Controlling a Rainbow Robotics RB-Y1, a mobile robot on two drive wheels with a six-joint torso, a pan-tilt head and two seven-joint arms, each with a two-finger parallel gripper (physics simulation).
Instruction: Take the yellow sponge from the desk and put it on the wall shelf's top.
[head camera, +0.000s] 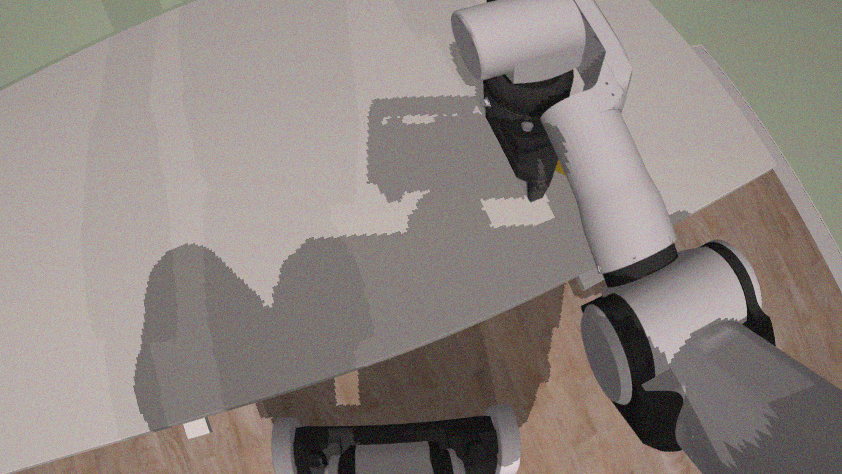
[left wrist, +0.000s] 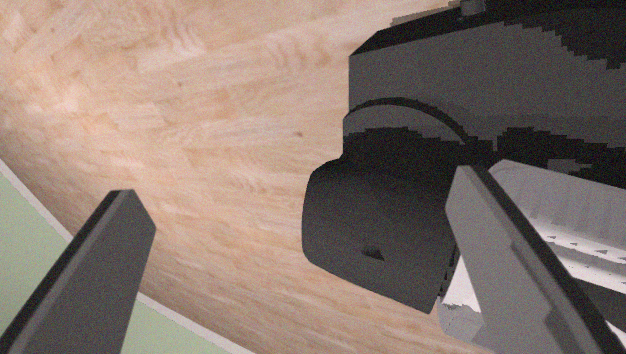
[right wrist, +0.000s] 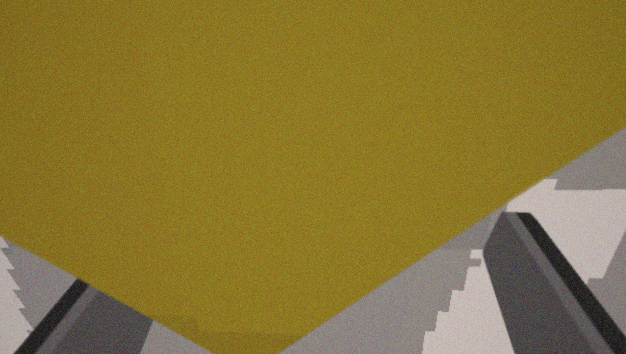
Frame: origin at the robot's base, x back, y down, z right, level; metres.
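Seen in the pictures: left gripper, fingertip midpoint: (left wrist: 295, 198); right gripper, fingertip midpoint: (head camera: 518, 161).
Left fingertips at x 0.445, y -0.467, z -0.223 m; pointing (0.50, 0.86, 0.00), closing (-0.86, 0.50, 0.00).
Note:
A point is followed by its place in that frame.
The yellow sponge (head camera: 560, 168) {x -0.394, y -0.731, z 0.247 m} (right wrist: 300, 125) fills most of the right wrist view, one corner pointing at the lower edge; in the head camera a sliver shows beside the right forearm. It is over the grey-white desk (head camera: 265, 147) {x -0.458, y -0.721, z -0.142 m} (right wrist: 575, 225) {x -0.338, y -0.721, z 0.211 m}; whether it touches the desk is hidden. My right gripper (head camera: 536, 191) (right wrist: 327, 226) {x -0.409, y -0.725, z 0.191 m} is open, fingers wide apart, at the sponge's near corner; the sponge hides the left-hand fingertip in the wrist view. Nothing is gripped. My left gripper (left wrist: 295, 198) {x 0.445, y -0.467, z -0.223 m} is open and empty over the wooden floor (left wrist: 200, 125) {x 1.095, y -0.001, z 0.185 m}. The wall shelf does not show.
The desk's front edge runs diagonally across the head camera, with wooden floor (head camera: 760, 235) {x -0.512, y -0.001, z 1.529 m} beyond it. The robot's base (head camera: 391, 456) is at the bottom. Green wall (head camera: 783, 76) {x -1.112, y -0.331, z 1.737 m} (left wrist: 25, 250) {x 4.401, y -0.458, z 2.366 m} borders the room. Dark robot body parts (left wrist: 380, 215) {x 0.454, y -0.324, z -0.063 m} stand beside the left gripper's right-hand finger.

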